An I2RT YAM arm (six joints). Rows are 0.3 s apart.
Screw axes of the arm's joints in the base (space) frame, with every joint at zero. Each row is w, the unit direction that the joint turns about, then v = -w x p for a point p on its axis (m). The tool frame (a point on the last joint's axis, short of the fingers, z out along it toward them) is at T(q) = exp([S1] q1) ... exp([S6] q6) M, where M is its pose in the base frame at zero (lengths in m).
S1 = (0, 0, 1, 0, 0, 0)
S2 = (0, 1, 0, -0.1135, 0, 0.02)
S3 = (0, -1, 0, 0.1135, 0, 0.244)
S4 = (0, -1, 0, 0.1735, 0, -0.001)
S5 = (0, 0, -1, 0, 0.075, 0)
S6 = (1, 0, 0, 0, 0.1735, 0)
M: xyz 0.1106 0 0.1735 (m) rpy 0 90 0 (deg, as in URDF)
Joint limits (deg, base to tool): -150..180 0..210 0..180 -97..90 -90..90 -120..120
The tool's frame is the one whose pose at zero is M.
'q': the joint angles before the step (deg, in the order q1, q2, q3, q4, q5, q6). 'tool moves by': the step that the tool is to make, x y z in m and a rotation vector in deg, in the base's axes. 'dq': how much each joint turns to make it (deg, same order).
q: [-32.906 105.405 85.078 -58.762 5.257 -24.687]
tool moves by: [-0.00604 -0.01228 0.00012 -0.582 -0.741 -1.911]
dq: [-2.142 0.044 0.001 1.005 0.022 -0.241]
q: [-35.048 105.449 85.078 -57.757 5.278 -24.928]
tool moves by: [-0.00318 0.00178 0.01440 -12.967 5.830 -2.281]
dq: [1.334 -1.968 0.132 0.349 14.448 0.350]
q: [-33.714 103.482 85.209 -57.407 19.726 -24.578]
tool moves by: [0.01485 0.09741 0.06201 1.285 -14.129 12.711]
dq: [15.124 -11.192 -0.001 -0.480 -6.142 4.873]
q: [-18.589 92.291 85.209 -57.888 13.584 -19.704]
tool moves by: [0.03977 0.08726 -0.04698 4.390 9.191 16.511]
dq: [15.585 7.999 -0.240 -1.575 -2.753 -0.021]
